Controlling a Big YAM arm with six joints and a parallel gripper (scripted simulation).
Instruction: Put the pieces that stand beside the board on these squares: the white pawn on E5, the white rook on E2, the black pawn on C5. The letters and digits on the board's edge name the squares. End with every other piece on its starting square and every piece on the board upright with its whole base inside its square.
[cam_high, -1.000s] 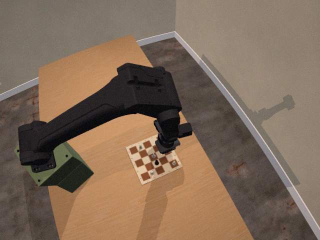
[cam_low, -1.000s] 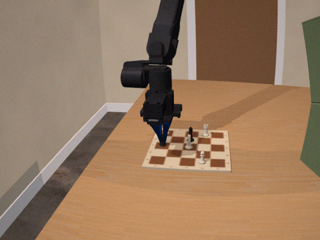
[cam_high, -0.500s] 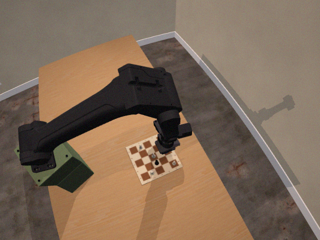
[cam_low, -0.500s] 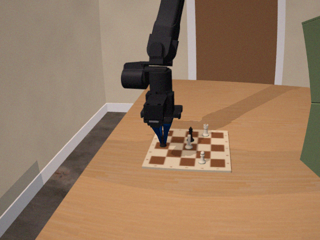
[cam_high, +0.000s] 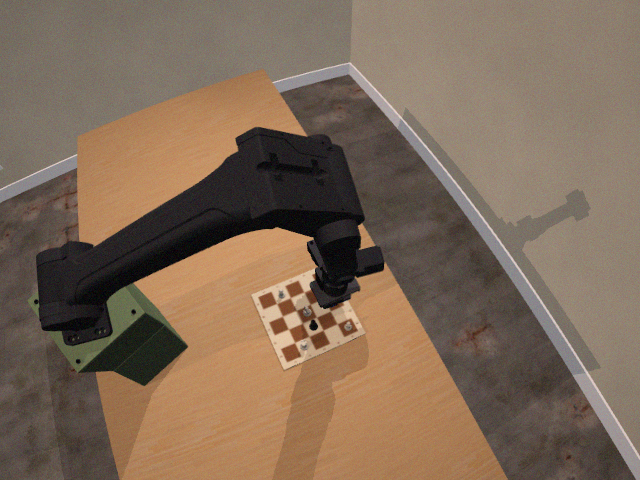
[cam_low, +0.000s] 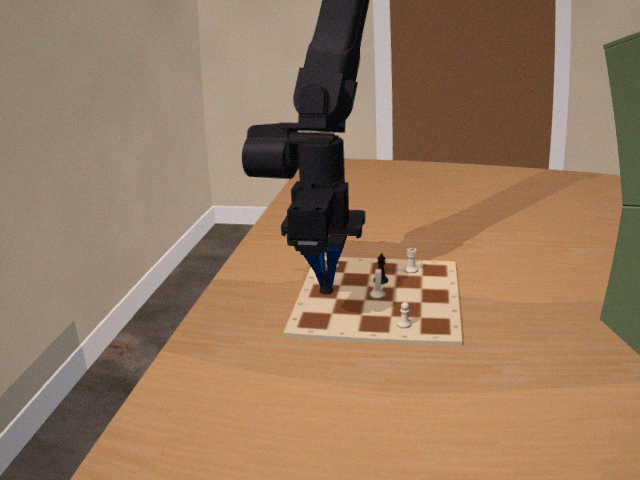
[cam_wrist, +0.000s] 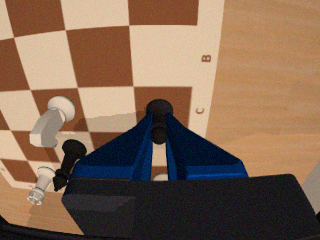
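My hand is right at the black pawn. Round my hand: tall black piece (7 cm behind, 4 cm to the right, 1 cm above); then tall white piece (7 cm behind); then chessboard (7 cm behind, 2 cm below).
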